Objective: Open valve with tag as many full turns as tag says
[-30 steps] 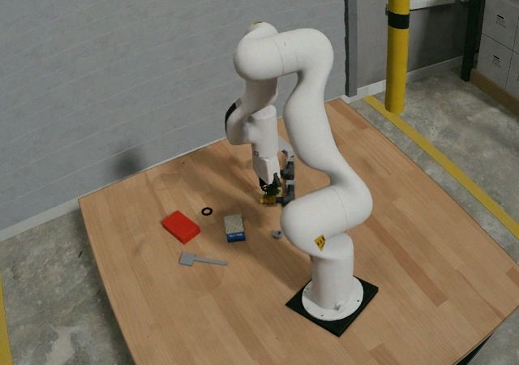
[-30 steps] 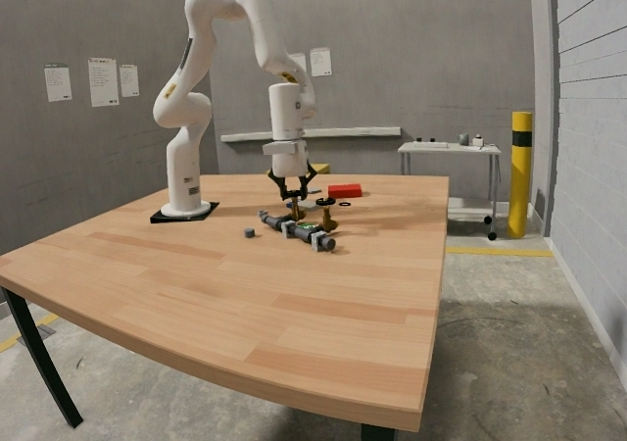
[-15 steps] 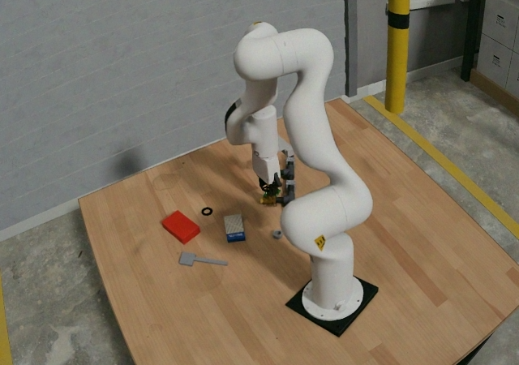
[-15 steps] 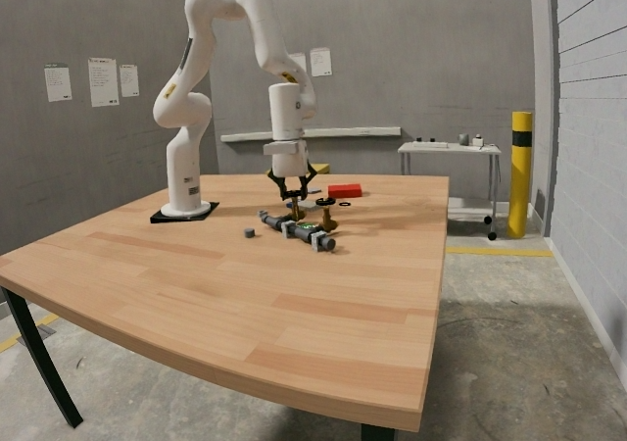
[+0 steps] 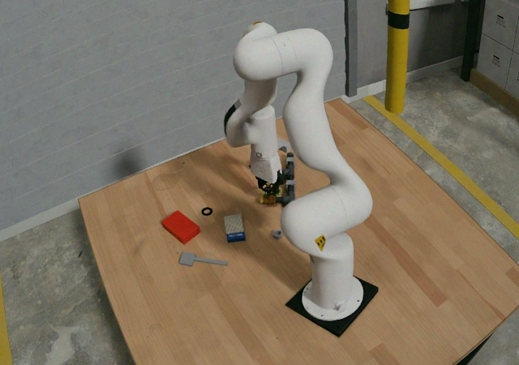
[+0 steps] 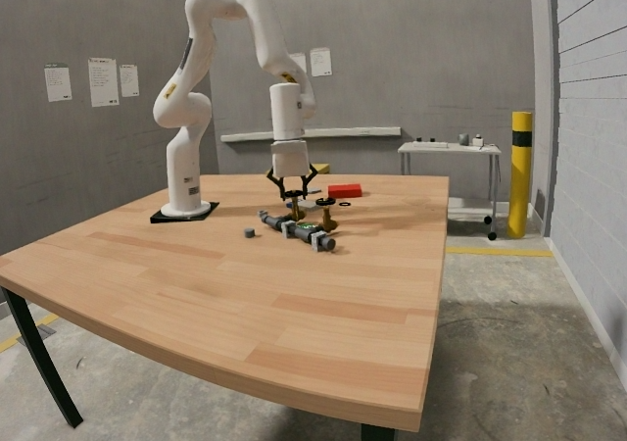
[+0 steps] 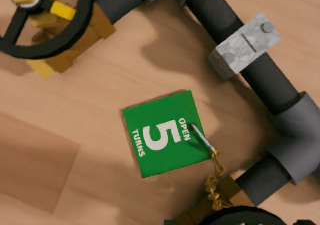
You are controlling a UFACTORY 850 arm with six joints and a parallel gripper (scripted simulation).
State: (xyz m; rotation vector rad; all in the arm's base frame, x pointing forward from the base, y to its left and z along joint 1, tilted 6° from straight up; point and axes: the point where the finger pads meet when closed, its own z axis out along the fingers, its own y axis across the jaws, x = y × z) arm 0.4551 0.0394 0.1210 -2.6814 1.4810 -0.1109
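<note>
My hand is 50 mm short of the green tag, 30 mm to the left of it and 90 mm above it. The rest, counted from my hand: red block 330 mm to the left, 80 mm below; grey paddle-shaped tool 160 mm behind, 300 mm to the left, 90 mm below; blue-and-grey box 70 mm behind, 150 mm to the left, 80 mm below.
</note>
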